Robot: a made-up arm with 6 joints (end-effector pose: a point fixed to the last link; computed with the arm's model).
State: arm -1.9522 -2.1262 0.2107 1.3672 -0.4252 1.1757
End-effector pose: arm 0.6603 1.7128 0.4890 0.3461 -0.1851 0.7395 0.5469
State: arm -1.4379 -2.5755 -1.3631 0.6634 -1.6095 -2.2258
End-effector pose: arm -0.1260 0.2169 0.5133 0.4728 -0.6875 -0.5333 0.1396
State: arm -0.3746 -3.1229 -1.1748 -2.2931 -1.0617 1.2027
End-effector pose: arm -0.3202 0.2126 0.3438 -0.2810 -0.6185 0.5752 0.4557
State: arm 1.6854 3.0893 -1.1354 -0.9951 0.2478 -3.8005
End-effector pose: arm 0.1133 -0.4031 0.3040 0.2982 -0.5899 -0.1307 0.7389
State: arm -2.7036 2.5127 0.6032 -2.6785 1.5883 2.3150
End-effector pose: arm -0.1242 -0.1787 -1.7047 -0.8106 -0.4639 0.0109 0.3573
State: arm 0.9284 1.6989 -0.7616 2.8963 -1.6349 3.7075
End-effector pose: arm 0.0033 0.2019 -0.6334 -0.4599 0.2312 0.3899 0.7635
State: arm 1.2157 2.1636 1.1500 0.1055 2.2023 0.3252
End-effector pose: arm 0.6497 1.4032 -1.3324 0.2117 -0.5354 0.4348 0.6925
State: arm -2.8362 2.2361 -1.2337 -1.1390 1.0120 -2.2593
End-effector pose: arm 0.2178 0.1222 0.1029 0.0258 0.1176 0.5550 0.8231
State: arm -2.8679 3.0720 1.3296 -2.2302 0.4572 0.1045
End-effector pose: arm 0.2358 -0.0114 -1.9613 -0.3553 0.3433 0.4768 0.7271
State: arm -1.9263 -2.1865 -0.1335 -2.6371 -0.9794 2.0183
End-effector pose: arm 0.5827 1.2626 0.7425 -0.8153 -0.3801 0.1018 0.4248
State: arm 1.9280 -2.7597 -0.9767 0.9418 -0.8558 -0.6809
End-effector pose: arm 0.3302 -0.6794 0.4244 0.5202 -0.1666 0.4879 0.6809
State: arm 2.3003 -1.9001 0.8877 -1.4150 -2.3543 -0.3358
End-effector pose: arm 1.4171 -1.5567 0.4582 0.0760 0.4209 -0.9039 0.0047
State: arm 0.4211 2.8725 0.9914 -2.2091 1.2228 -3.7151
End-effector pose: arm -0.1854 -0.0034 -1.8720 -0.5820 0.7936 -0.0822 0.1571
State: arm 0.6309 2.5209 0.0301 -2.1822 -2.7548 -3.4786
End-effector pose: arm -0.3499 -0.1689 -1.2451 0.5396 0.0954 0.4812 0.6842
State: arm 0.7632 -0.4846 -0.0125 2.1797 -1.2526 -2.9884
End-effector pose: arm 0.3240 0.4065 1.8723 0.5999 -0.4680 0.0157 0.6487
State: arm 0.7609 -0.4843 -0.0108 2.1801 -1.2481 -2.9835
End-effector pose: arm 0.3245 0.4054 1.8739 0.5977 -0.4680 0.0155 0.6507
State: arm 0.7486 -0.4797 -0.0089 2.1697 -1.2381 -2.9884
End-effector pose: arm 0.3344 0.4045 1.8741 0.5988 -0.4648 0.0140 0.6521
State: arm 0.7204 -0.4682 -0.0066 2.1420 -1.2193 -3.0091
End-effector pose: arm 0.3596 0.4034 1.8720 0.6053 -0.4566 0.0103 0.6519
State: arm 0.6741 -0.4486 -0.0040 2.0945 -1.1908 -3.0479
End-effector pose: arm 0.4030 0.4001 1.8666 0.6186 -0.4430 0.0032 0.6489
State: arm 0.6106 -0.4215 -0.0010 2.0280 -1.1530 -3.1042
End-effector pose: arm 0.4640 0.3905 1.8574 0.6394 -0.4249 -0.0083 0.6407
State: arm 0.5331 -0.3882 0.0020 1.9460 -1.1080 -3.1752
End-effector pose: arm 0.5397 0.3704 1.8433 0.6672 -0.4047 -0.0245 0.6249
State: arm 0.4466 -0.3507 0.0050 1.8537 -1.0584 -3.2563
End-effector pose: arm 0.6241 0.3366 1.8244 0.7002 -0.3850 -0.0449 0.5995
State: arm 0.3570 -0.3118 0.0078 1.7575 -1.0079 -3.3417
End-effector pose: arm 0.7094 0.2887 1.8014 0.7354 -0.3688 -0.0677 0.5644
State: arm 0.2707 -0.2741 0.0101 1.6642 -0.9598 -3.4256
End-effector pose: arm 0.7879 0.2305 1.7755 0.7692 -0.3575 -0.0903 0.5219
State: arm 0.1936 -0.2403 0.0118 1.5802 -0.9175 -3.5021
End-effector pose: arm 0.8535 0.1685 1.7493 0.7983 -0.3515 -0.1103 0.4764
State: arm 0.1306 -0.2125 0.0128 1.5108 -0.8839 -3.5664
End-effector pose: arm 0.9034 0.1113 1.7255 0.8208 -0.3497 -0.1260 0.4336
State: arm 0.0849 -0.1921 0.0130 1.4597 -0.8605 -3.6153
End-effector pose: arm 0.9372 0.0662 1.7064 0.8363 -0.3503 -0.1369 0.3989
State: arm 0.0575 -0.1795 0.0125 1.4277 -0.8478 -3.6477
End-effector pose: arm 0.9570 0.0377 1.6934 0.8455 -0.3517 -0.1435 0.3753
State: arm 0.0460 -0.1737 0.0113 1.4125 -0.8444 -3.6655
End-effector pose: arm 0.9661 0.0252 1.6861 0.8499 -0.3529 -0.1469 0.3627
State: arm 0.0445 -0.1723 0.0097 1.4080 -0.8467 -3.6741
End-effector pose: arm 0.9687 0.0233 1.6828 0.8515 -0.3538 -0.1482 0.3575
